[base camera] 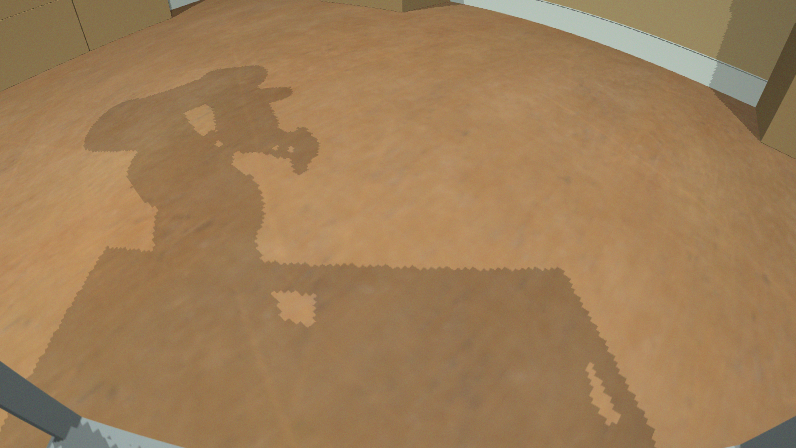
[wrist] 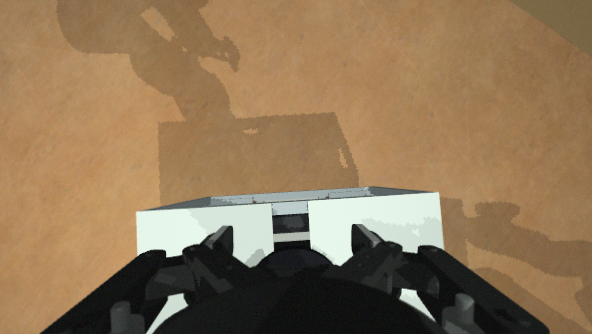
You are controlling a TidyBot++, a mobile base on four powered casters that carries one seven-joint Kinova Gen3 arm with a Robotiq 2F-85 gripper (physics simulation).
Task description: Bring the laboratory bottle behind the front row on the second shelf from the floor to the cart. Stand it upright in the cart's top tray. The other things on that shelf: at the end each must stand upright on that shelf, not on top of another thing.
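Frame: origin at the arm's base, x ahead, y left, z up, level; metres.
Seen in the pictures: gripper, fingertip midpoint: [wrist: 292, 237].
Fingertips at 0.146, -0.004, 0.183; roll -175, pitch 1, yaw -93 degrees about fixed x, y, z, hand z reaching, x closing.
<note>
A point is followed by its place in that frame, as x, y, z.
My gripper [wrist: 292, 237] @[0.146, -0.004, 0.183] is open in the wrist view. Its two dark fingers stand wide apart with nothing between them, above the white top of the robot's own base. The laboratory bottle, the shelf and the cart do not show in either view.
Brown floor [base camera: 473, 183] @[0.560, -0.073, -0.397] [wrist: 425, 100] @[0.436, -0.496, -0.397] carries the shadow of the robot and its arm. Tan box-like furniture [base camera: 44, 38] @[1.450, 1.623, -0.261] stands at the upper left. A tan wall with a white baseboard [base camera: 612, 41] @[1.357, -0.635, -0.375] runs along the upper right, beside another tan block [base camera: 782, 111] @[0.802, -0.864, -0.303] at the right edge.
</note>
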